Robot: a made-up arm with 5 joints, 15 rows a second.
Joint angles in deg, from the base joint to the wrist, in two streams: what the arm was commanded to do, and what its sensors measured. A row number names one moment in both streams.
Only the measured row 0 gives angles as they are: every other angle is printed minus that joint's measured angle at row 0.
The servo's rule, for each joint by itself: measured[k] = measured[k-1] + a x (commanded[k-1-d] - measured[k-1]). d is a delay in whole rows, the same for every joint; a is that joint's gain. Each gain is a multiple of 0.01, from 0.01 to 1. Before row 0 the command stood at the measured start. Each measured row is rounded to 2 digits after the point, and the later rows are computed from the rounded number. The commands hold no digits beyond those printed.
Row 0, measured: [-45.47 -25.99 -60.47 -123.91 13.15]
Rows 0 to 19, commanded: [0.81 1.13 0.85 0.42 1.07]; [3.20 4.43 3.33 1.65 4.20]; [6.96 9.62 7.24 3.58 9.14]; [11.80 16.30 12.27 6.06 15.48]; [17.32 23.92 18.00 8.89 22.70]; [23.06 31.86 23.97 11.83 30.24]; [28.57 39.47 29.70 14.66 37.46]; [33.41 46.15 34.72 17.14 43.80]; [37.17 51.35 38.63 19.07 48.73]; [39.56 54.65 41.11 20.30 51.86]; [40.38 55.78 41.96 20.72 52.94]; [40.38 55.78 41.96 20.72 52.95]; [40.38 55.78 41.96 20.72 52.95]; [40.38 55.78 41.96 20.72 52.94]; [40.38 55.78 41.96 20.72 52.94]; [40.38 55.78 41.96 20.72 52.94]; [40.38 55.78 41.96 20.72 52.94]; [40.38 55.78 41.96 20.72 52.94]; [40.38 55.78 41.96 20.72 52.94]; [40.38 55.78 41.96 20.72 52.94]
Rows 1 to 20, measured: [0.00 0.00 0.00 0.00 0.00]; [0.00 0.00 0.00 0.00 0.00]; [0.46 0.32 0.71 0.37 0.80]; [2.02 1.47 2.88 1.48 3.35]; [4.84 3.75 6.50 3.31 7.69]; [8.81 7.26 11.29 5.70 13.53]; [13.66 11.92 16.86 8.48 20.41]; [19.02 17.50 22.76 11.39 27.78]; [24.46 23.65 28.52 14.23 35.04]; [29.56 29.95 33.67 16.76 41.61]; [33.90 35.94 37.79 18.77 46.95]; [37.13 41.18 40.55 20.10 50.63]; [38.98 45.27 41.72 20.64 52.36]; [39.78 48.21 41.92 20.71 52.80]; [40.12 50.33 41.95 20.72 52.91]; [40.27 51.86 41.96 20.72 52.93]; [40.33 52.96 41.96 20.72 52.94]; [40.36 53.75 41.96 20.72 52.94]; [40.37 54.32 41.96 20.72 52.94]; [40.38 54.73 41.96 20.72 52.94]
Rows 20 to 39, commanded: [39.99 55.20 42.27 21.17 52.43]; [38.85 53.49 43.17 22.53 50.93]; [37.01 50.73 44.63 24.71 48.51]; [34.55 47.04 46.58 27.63 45.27]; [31.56 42.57 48.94 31.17 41.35]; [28.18 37.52 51.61 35.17 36.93]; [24.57 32.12 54.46 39.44 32.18]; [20.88 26.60 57.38 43.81 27.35]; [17.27 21.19 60.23 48.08 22.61]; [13.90 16.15 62.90 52.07 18.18]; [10.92 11.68 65.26 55.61 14.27]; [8.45 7.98 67.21 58.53 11.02]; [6.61 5.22 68.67 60.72 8.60]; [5.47 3.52 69.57 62.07 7.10]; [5.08 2.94 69.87 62.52 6.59]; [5.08 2.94 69.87 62.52 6.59]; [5.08 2.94 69.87 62.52 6.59]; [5.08 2.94 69.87 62.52 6.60]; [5.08 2.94 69.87 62.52 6.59]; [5.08 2.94 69.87 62.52 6.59]
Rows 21 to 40, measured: [40.38 55.02 41.96 20.72 52.94]; [40.38 55.23 41.96 20.72 52.94]; [40.16 55.22 42.22 21.11 52.56]; [39.41 54.74 43.01 22.35 51.34]; [38.04 53.62 44.35 24.40 49.22]; [36.05 51.78 46.20 27.21 46.26]; [33.49 49.20 48.47 30.66 42.58]; [30.46 45.93 51.08 34.58 38.34]; [27.10 42.06 53.89 38.81 33.72]; [23.55 37.73 56.79 43.16 28.94]; [19.97 33.10 59.65 47.44 24.19]; [16.51 28.35 62.35 51.47 19.68]; [13.32 23.68 64.77 55.07 15.62]; [10.54 19.28 66.80 58.08 12.17]; [8.30 15.34 68.35 60.38 9.49]; [6.69 12.03 69.36 61.85 7.70]; [5.77 9.48 69.78 62.43 6.87]; [5.38 7.65 69.85 62.51 6.66]; [5.21 6.33 69.87 62.52 6.61]; [5.14 5.38 69.87 62.52 6.60]
